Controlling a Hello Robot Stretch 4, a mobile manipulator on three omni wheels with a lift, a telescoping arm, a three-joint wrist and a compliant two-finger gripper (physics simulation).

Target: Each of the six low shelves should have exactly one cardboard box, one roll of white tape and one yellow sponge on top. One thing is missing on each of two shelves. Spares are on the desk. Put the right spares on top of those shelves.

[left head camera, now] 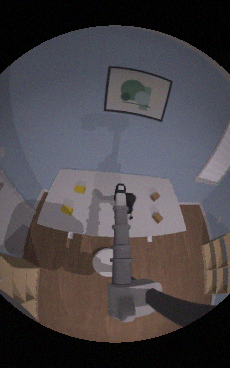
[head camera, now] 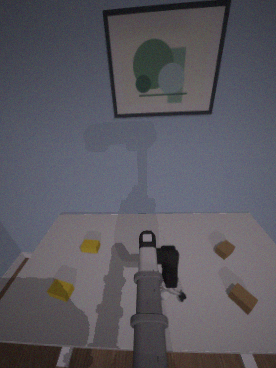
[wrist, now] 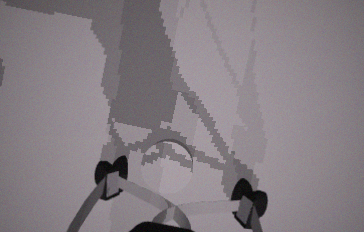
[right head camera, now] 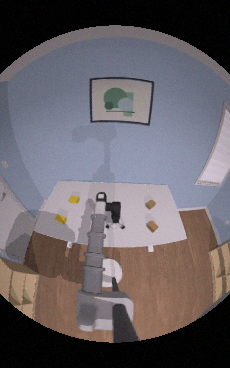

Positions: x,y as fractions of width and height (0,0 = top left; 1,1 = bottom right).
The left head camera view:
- framed picture: 0.56,0.25
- white desk: 0.40,0.58
